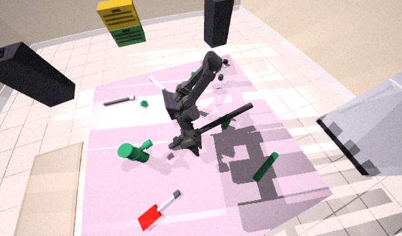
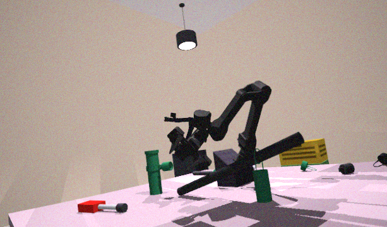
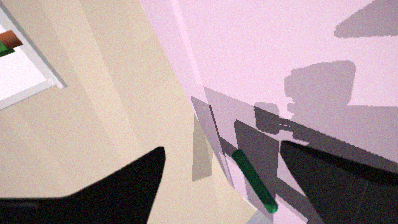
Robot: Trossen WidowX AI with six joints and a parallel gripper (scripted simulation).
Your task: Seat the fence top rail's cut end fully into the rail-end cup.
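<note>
My gripper tip is 16 cm past the green rail-end cup, 24 cm to the left of it and 3 cm above it. The rest, counted from my gripper tip: red-headed tool: 13 cm ahead, 27 cm to the right, 14 cm below.
</note>
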